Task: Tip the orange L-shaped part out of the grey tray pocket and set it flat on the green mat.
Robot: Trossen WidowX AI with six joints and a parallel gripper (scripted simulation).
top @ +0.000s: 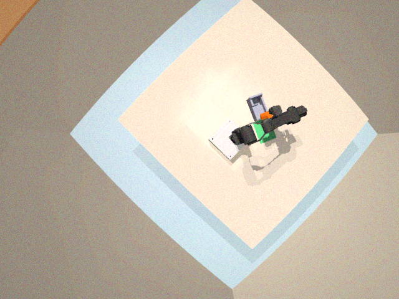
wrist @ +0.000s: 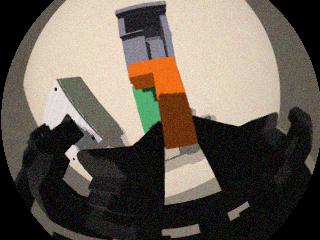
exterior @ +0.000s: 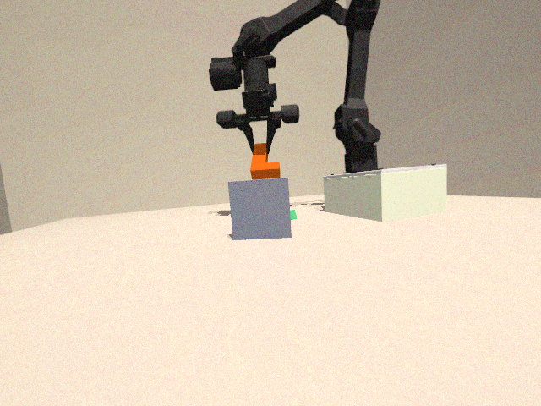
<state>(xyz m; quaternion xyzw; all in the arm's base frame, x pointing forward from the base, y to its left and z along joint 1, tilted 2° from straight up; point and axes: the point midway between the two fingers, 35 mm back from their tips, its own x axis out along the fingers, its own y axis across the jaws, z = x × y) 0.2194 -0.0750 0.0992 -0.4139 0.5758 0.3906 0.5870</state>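
The green mat is 170 mm below my gripper tip, 30 mm behind it and 20 mm to the right of it. From my gripper tip the other things lie so: orange L-shaped part 40 mm to the left, 30 mm below.
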